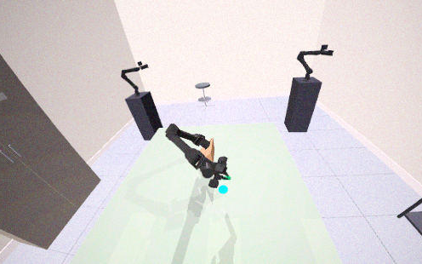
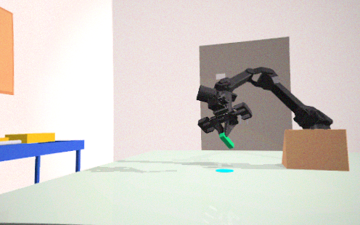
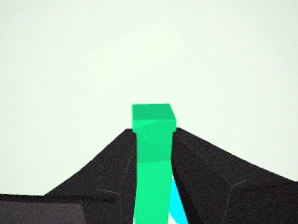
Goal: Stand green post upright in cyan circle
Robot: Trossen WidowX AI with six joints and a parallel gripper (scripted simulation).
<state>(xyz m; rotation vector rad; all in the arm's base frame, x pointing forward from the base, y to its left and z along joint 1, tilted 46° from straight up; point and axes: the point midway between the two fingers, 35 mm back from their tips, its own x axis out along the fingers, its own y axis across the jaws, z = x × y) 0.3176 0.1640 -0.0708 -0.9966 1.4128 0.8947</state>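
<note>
The green post is 10 mm behind my gripper tip, 10 mm to the right of it and 10 mm below it. The rest, counted from my gripper tip: cyan circle 10 mm ahead, 40 mm to the right, 120 mm below.
</note>
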